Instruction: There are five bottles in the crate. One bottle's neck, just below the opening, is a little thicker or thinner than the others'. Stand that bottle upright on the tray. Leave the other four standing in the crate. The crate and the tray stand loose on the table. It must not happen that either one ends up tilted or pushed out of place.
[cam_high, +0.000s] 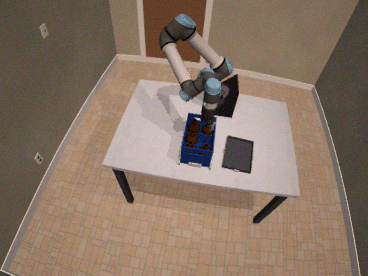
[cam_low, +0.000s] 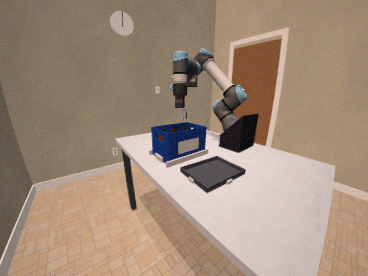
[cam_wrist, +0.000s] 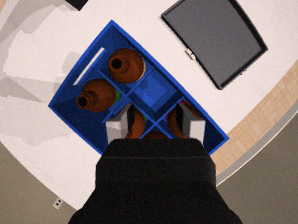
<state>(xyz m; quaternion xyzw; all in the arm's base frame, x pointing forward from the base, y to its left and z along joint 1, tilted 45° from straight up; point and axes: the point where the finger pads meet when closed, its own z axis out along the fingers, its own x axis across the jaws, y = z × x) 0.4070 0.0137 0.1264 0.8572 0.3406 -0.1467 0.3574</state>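
Right now my hand is 40 mm to the left of the blue crate and 160 mm above it. Round my hand: dark tray 10 mm ahead, 230 mm to the left, 230 mm below; bottle 90 mm ahead, 90 mm to the right, 150 mm below.
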